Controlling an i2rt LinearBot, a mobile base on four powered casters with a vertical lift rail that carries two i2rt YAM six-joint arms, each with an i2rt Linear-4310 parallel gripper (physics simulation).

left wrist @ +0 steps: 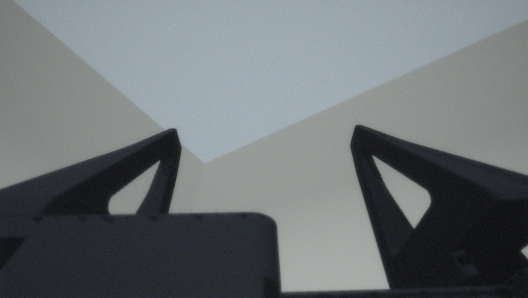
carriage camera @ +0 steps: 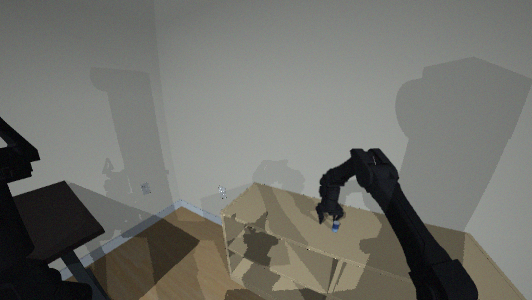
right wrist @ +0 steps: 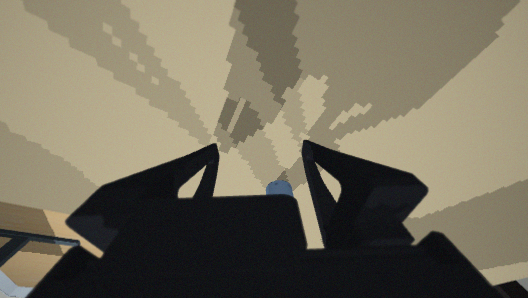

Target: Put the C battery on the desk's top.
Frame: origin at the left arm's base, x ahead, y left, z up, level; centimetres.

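Seen in the pictures: left gripper, fingertip midpoint: (left wrist: pixel 265 136); right gripper, fingertip midpoint: (carriage camera: pixel 327 222) (right wrist: pixel 260 148).
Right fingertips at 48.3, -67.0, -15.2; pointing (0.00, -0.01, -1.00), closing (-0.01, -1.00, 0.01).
Offsets run from my right fingertips to a thing's top centre, as dx, dy, dz. "spot": to the spot under its first point. Level surfaces: height alone.
The C battery {-5.2, -1.6, +5.0} (carriage camera: pixel 335 227) (right wrist: pixel 279 188), a small blue cylinder, stands on the tan shelf unit's top. In the right wrist view its blue end shows between the fingers, nearer the right-hand finger, and its lower part is hidden behind the gripper body. My right gripper (carriage camera: pixel 328 220) (right wrist: pixel 260 148) is open and low over the unit, close to the battery and not holding it. My left gripper (left wrist: pixel 265 136) is wide open and empty, pointing up at the walls and ceiling. The desk {dz +11.0} (carriage camera: pixel 57 217) has a dark brown top at the left of the carriage view.
The tan shelf unit (carriage camera: pixel 267 197) stands against the back wall, with open compartments in its front. Wooden floor {dz -61.0} (carriage camera: pixel 187 255) lies between it and the desk. The left arm stands in front of the desk's left part. A grey-blue desk leg {spot: -9.2, +131.1, -32.2} (carriage camera: pixel 86 275) runs down below the desk top.
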